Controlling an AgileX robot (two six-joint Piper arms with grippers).
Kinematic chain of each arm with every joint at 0, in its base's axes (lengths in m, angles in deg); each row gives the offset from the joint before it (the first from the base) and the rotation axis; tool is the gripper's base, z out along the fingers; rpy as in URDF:
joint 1: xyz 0 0 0.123 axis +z
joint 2: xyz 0 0 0 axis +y
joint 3: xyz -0.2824 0 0.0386 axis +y
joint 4: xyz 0.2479 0 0.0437 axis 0.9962 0 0.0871
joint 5: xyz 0 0 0 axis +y
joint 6: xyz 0.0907 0 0.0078 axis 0.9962 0 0.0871
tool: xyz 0 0 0 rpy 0 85 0
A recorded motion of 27 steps. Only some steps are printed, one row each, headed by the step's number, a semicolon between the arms.
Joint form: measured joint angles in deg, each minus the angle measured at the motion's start. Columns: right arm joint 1, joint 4, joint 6, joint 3, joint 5, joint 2; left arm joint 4, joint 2, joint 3, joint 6, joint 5, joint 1.
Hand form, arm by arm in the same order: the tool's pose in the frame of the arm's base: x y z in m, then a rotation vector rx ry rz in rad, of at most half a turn. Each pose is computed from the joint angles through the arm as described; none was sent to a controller.
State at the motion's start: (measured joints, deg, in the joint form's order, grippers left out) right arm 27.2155 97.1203 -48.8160 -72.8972 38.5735 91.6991; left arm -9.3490 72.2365 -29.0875 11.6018 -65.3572 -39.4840
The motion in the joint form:
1: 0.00 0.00 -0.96 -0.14 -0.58 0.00; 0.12 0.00 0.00 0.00 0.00 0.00
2: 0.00 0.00 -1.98 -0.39 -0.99 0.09; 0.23 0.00 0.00 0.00 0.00 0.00
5: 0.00 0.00 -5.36 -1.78 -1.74 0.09; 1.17 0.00 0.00 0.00 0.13 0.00
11: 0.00 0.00 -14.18 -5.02 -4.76 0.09; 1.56 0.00 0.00 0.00 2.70 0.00
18: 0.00 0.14 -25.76 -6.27 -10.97 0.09; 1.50 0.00 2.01 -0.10 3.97 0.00
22: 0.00 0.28 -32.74 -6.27 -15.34 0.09; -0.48 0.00 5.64 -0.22 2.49 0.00
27: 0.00 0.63 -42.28 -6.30 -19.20 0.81; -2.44 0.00 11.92 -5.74 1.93 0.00
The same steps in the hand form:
1: 0.3010 0.2174 0.3560 -0.1850 1.9354 1.4998; 0.1950 -0.1435 0.3067 0.3223 1.0679 -0.4157
2: 0.3020 0.2174 0.3567 -0.1969 1.9263 1.4823; 0.1949 -0.1436 0.3067 0.3242 1.0670 -0.4160
5: 0.3040 0.2174 0.3642 -0.2500 1.8796 1.4343; 0.1942 -0.1448 0.3067 0.3409 1.0622 -0.4181
11: 0.3097 0.2159 0.3816 -0.3588 1.7665 1.2873; 0.1951 -0.1466 0.3031 0.3661 1.1005 -0.4179
18: 0.3183 0.2109 0.3871 -0.4397 1.6846 1.0545; 0.1928 -0.1447 0.2910 0.3883 1.1535 -0.4126
22: 0.3237 0.2066 0.3860 -0.4759 1.6560 0.9032; 0.1879 -0.1369 0.2748 0.3696 1.2021 -0.3982
27: 0.3311 0.2041 0.3805 -0.5519 1.6244 0.7277; 0.1770 -0.1243 0.2453 0.3165 1.3269 -0.4490

